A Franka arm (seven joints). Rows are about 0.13 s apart.
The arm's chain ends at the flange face. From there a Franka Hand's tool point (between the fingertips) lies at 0.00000 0.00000 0.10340 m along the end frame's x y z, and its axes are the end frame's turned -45 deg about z.
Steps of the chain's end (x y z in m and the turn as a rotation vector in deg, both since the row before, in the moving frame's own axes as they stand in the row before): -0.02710, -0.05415, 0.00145, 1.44, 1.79, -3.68; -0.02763, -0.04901, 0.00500, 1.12, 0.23, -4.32; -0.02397, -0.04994, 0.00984, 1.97, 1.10, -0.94; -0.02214, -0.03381, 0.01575, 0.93, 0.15, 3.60
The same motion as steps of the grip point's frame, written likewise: 0.02326, -0.05714, 0.00137, -0.25, 2.28, -3.68; 0.01680, -0.05539, 0.00498, 0.63, 0.95, -4.32; 0.02227, -0.05340, 0.00976, 0.62, 2.17, -0.94; 0.00966, -0.04051, 0.01574, 0.55, 0.76, 3.60
